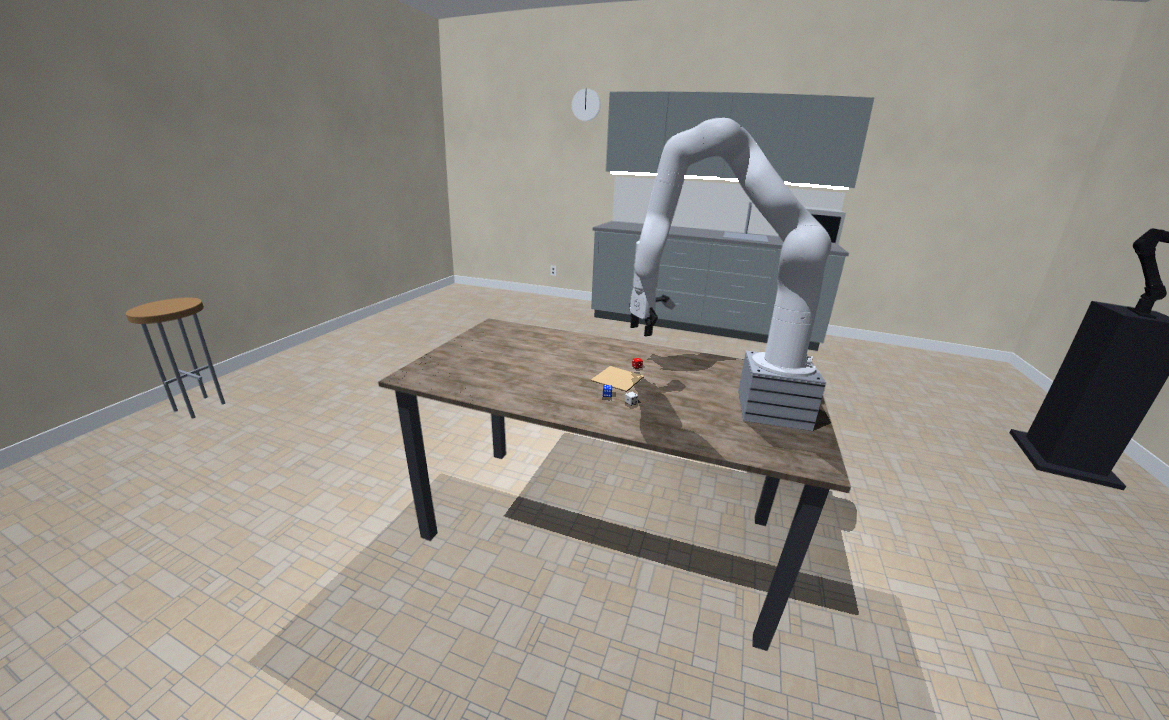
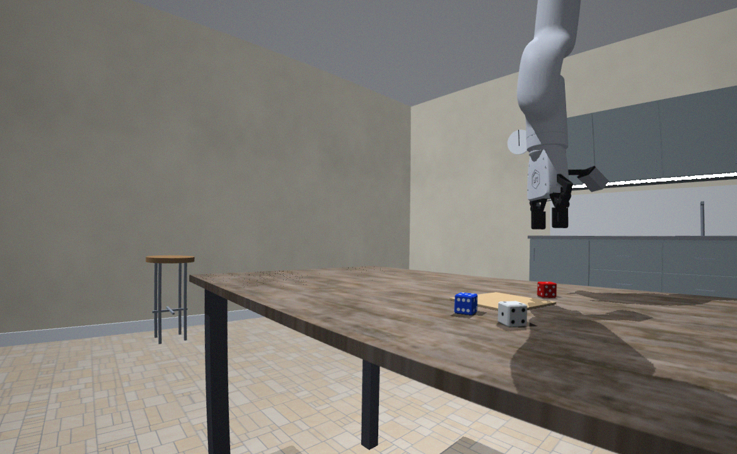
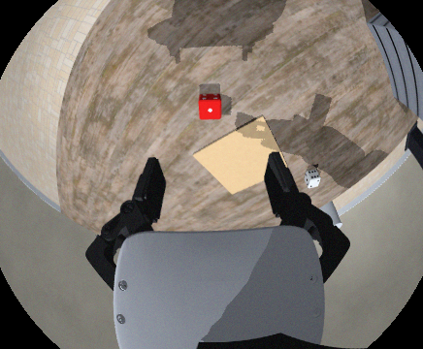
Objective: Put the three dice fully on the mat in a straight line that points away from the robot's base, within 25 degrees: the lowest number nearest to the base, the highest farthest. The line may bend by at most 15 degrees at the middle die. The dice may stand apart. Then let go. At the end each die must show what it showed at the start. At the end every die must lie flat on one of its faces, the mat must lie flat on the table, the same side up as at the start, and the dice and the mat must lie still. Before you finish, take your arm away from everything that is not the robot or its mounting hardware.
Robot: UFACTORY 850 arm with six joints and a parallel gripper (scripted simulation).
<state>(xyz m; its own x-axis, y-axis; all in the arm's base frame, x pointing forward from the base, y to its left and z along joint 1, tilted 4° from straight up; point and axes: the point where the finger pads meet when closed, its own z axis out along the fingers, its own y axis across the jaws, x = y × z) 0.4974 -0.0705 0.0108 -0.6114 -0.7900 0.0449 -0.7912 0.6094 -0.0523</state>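
The red die lies 140 mm below my hand. Round my hand: tan mat 150 mm below, 130 mm to the left, 30 mm ahead; blue die 260 mm to the left, 140 mm below, 10 mm ahead; white die 270 mm to the left, 140 mm below, 70 mm behind.
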